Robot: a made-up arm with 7 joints. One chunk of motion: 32 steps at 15 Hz.
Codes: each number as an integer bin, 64 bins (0 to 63) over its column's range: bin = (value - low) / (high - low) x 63, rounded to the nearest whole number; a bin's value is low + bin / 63 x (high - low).
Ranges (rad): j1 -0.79..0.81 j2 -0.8..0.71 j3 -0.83..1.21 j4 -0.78..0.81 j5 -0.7..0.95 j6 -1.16..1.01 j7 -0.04..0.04
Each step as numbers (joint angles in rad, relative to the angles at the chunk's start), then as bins.
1 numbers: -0.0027 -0.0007 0.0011 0.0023 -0.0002 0.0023 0.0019
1 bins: 31 33 26 31 27 34 33
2 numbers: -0.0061 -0.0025 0.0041 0.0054 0.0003 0.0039 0.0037
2 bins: 31 33 26 31 27 34 34
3 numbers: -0.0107 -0.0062 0.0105 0.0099 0.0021 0.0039 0.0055
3 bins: 31 33 26 31 27 34 36
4 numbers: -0.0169 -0.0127 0.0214 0.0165 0.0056 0.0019 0.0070
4 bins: 30 33 26 32 27 34 37
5 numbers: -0.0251 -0.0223 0.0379 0.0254 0.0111 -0.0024 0.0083
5 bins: 30 32 27 32 27 34 38
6 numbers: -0.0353 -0.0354 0.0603 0.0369 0.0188 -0.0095 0.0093
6 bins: 30 32 27 32 27 33 39
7 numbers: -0.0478 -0.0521 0.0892 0.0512 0.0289 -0.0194 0.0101
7 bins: 29 31 28 33 28 33 39
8 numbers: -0.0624 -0.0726 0.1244 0.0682 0.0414 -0.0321 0.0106
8 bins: 29 30 29 34 28 33 40
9 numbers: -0.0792 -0.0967 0.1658 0.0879 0.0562 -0.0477 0.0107
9 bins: 28 29 31 34 29 32 40
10 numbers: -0.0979 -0.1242 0.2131 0.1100 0.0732 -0.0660 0.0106
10 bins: 27 28 32 35 30 32 40
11 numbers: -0.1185 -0.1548 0.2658 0.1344 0.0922 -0.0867 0.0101
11 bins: 26 27 34 36 30 31 39
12 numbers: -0.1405 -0.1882 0.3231 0.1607 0.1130 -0.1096 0.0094
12 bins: 26 26 36 37 31 30 39
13 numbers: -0.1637 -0.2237 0.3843 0.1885 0.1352 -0.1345 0.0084
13 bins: 25 24 38 38 32 30 38
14 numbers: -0.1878 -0.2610 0.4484 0.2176 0.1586 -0.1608 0.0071
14 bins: 24 22 39 40 33 29 37
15 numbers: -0.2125 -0.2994 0.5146 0.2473 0.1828 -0.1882 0.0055
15 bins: 23 21 42 41 34 28 36
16 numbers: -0.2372 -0.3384 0.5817 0.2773 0.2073 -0.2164 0.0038
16 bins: 22 19 44 42 35 27 34
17 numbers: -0.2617 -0.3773 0.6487 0.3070 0.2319 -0.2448 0.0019
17 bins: 21 18 46 43 36 27 33
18 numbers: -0.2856 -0.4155 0.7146 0.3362 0.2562 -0.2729 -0.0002
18 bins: 20 16 48 44 37 26 31
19 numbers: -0.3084 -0.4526 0.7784 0.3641 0.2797 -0.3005 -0.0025
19 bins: 19 14 50 45 37 25 30
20 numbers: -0.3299 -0.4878 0.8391 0.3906 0.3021 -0.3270 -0.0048
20 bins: 18 13 52 46 38 24 28
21 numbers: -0.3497 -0.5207 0.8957 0.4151 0.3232 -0.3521 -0.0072
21 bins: 17 12 53 47 39 23 26
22 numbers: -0.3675 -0.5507 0.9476 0.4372 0.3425 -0.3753 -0.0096
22 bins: 17 10 55 48 40 23 24
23 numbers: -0.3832 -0.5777 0.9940 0.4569 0.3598 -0.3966 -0.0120
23 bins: 16 9 56 49 40 22 22
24 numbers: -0.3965 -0.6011 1.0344 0.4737 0.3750 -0.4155 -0.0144
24 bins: 15 8 58 50 41 22 20
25 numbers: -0.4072 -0.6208 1.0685 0.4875 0.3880 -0.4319 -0.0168
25 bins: 15 7 59 50 42 21 18
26 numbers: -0.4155 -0.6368 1.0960 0.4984 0.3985 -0.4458 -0.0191
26 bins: 15 7 59 51 42 21 16
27 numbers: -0.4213 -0.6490 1.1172 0.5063 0.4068 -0.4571 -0.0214
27 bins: 15 6 60 51 42 20 15
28 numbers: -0.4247 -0.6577 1.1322 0.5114 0.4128 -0.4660 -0.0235
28 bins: 14 6 61 51 42 20 13
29 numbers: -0.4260 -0.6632 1.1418 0.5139 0.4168 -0.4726 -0.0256
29 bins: 14 6 61 51 43 20 11
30 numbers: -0.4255 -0.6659 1.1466 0.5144 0.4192 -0.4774 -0.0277
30 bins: 14 6 61 51 43 20 10
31 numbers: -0.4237 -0.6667 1.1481 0.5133 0.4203 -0.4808 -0.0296
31 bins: 14 6 61 51 43 20 8
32 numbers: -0.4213 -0.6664 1.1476 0.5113 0.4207 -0.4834 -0.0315
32 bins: 15 6 61 51 43 20 7
